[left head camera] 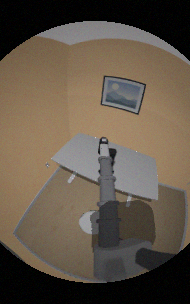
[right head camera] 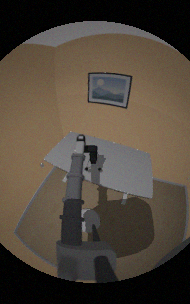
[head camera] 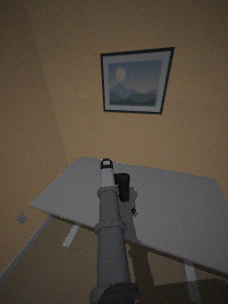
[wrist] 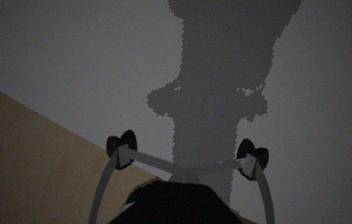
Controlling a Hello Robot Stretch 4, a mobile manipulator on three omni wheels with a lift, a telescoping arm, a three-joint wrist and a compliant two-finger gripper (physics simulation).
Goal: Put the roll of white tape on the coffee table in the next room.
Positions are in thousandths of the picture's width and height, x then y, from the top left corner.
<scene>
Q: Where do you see a framed mountain picture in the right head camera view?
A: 582, 291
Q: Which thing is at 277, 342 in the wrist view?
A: A grey desk.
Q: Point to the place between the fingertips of my gripper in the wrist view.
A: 530, 663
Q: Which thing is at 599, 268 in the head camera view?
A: A framed mountain picture.
</scene>
